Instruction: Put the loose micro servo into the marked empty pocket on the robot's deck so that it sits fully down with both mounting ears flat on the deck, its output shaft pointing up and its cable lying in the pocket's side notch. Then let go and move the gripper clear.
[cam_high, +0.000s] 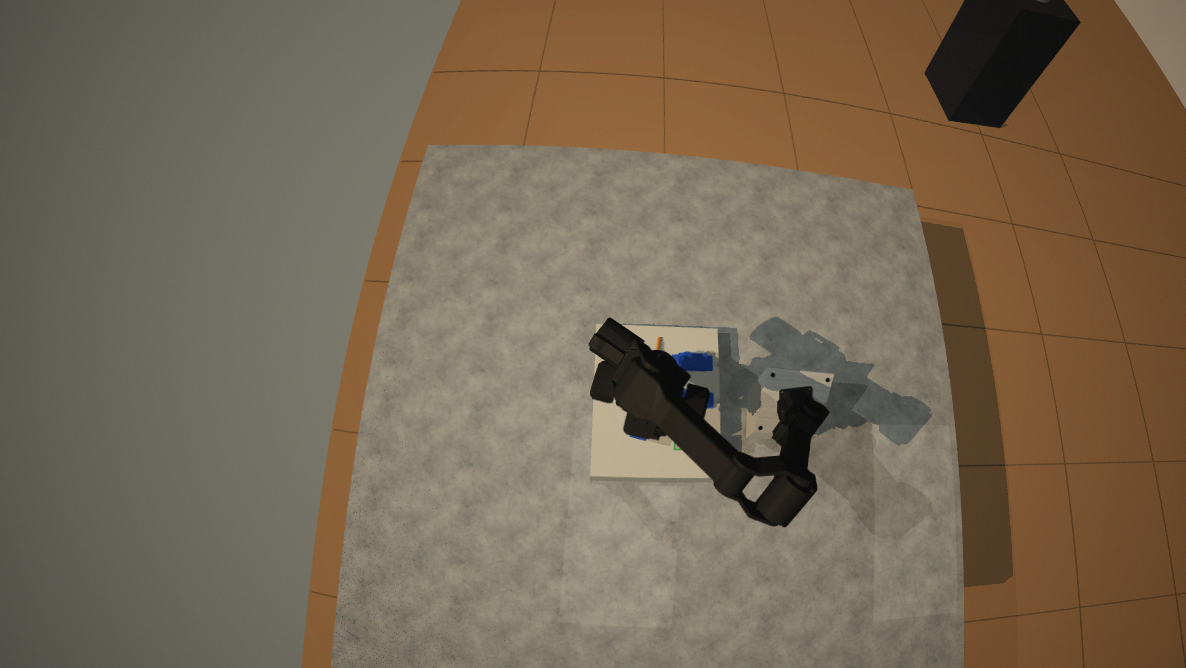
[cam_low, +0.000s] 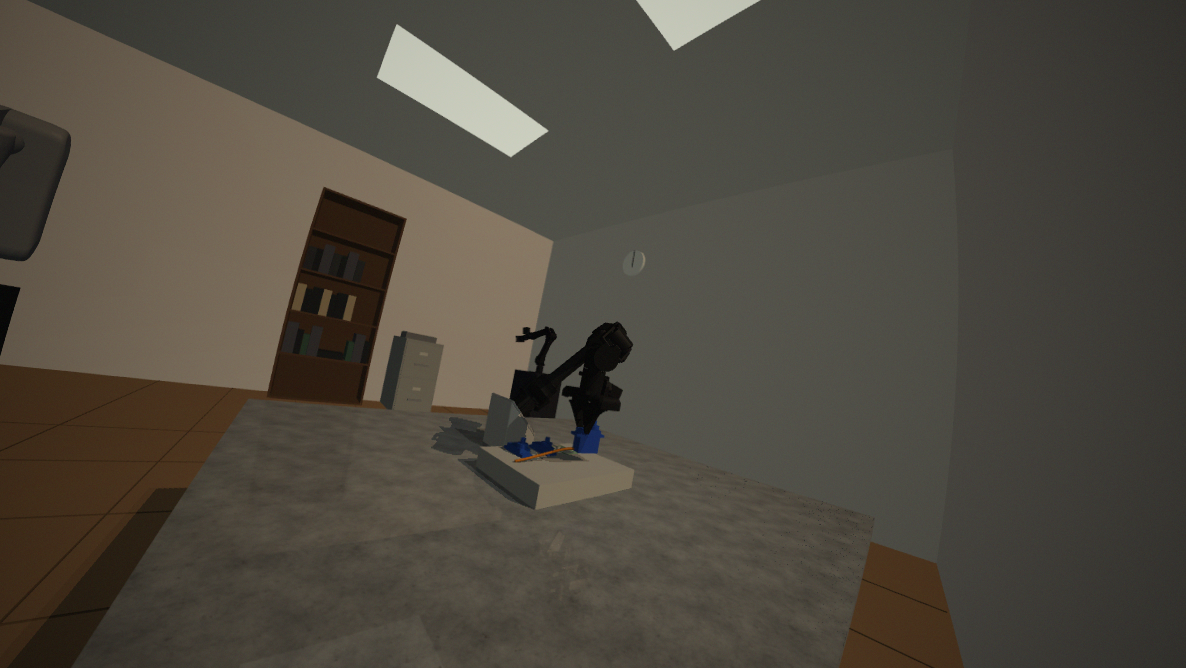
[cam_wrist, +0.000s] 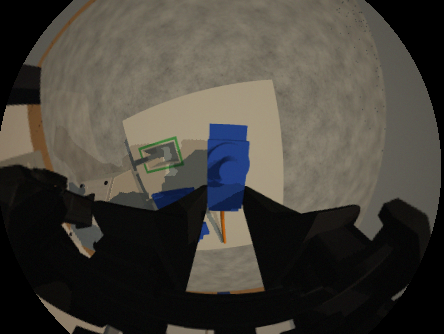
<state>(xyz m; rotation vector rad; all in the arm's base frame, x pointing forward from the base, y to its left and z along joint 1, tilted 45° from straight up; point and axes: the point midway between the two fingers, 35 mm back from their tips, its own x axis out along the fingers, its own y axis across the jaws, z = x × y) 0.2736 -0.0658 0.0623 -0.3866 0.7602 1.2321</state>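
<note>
Right now the cream deck is 10 cm below my gripper tip, 4 cm to the right of it and 1 cm ahead of it.
</note>
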